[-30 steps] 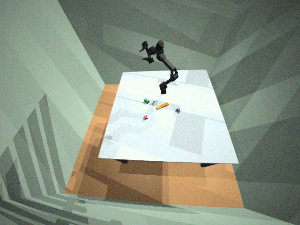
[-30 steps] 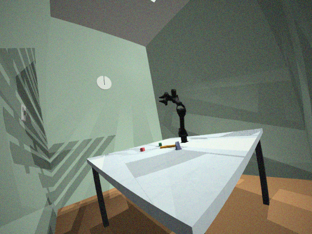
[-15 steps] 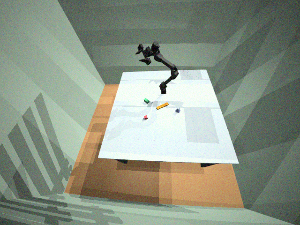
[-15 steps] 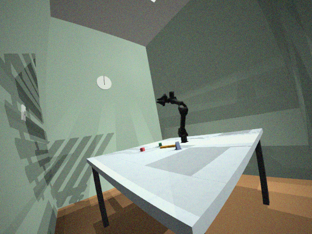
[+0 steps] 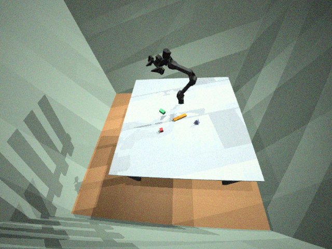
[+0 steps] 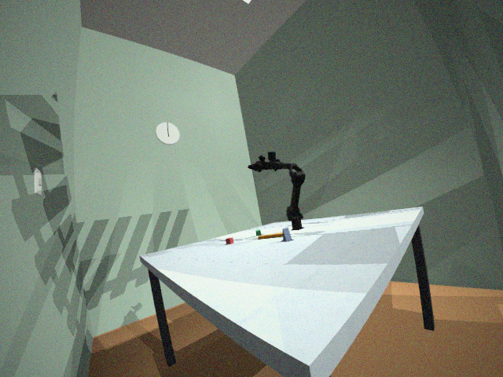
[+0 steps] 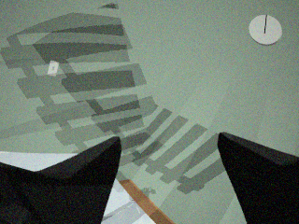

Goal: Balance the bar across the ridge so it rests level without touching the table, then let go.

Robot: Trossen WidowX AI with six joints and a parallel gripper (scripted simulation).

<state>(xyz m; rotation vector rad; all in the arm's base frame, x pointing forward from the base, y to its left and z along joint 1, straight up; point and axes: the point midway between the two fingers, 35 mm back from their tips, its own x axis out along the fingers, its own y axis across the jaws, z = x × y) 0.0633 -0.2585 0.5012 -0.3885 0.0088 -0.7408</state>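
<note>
My gripper tip is 50 cm above the orange bar, 27 cm to the right of it and 15 cm short of it. The rest, counted from my gripper tip: green block 49 cm below, 7 cm to the left, 7 cm ahead; then red block 49 cm below, 31 cm ahead, 7 cm to the left.
</note>
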